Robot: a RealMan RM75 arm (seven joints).
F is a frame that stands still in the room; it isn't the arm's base.
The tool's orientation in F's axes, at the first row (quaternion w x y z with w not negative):
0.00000, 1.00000, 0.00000, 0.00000
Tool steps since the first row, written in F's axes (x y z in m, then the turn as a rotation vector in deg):
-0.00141, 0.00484, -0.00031, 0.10, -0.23, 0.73
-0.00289, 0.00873, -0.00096, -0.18, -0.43, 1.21
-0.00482, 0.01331, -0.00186, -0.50, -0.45, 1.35
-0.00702, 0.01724, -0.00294, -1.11, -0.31, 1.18
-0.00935, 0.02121, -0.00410, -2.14, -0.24, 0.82
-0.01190, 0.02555, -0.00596, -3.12, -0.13, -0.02
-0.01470, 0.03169, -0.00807, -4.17, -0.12, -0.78
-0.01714, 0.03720, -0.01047, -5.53, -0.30, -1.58
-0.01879, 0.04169, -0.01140, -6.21, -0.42, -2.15
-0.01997, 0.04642, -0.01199, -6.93, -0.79, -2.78
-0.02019, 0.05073, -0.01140, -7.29, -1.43, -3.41
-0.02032, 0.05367, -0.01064, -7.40, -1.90, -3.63
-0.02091, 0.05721, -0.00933, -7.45, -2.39, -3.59
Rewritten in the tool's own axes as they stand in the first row. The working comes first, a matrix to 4 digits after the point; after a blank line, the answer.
The tool's axes in the first row as the columns of a matrix, in F's axes (used below as rounded here):
1.0000, 0.0000, 0.0000
0.0000, -1.0000, 0.0000
0.0000, 0.0000, -1.0000

-0.00141, -0.00484, 0.00031, 0.10, 0.23, -0.73
-0.00289, -0.00873, 0.00096, -0.18, 0.43, -1.21
-0.00482, -0.01331, 0.00186, -0.50, 0.45, -1.35
-0.00702, -0.01724, 0.00294, -1.11, 0.31, -1.18
-0.00935, -0.02121, 0.00410, -2.14, 0.24, -0.82
-0.01190, -0.02555, 0.00596, -3.12, 0.13, 0.02
-0.01470, -0.03169, 0.00807, -4.17, 0.12, 0.78
-0.01714, -0.03720, 0.01047, -5.53, 0.30, 1.58
-0.01879, -0.04169, 0.01140, -6.21, 0.42, 2.15
-0.01997, -0.04642, 0.01199, -6.93, 0.79, 2.78
-0.02019, -0.05073, 0.01140, -7.29, 1.43, 3.41
-0.02032, -0.05367, 0.01064, -7.40, 1.90, 3.63
-0.02091, -0.05721, 0.00933, -7.45, 2.39, 3.59

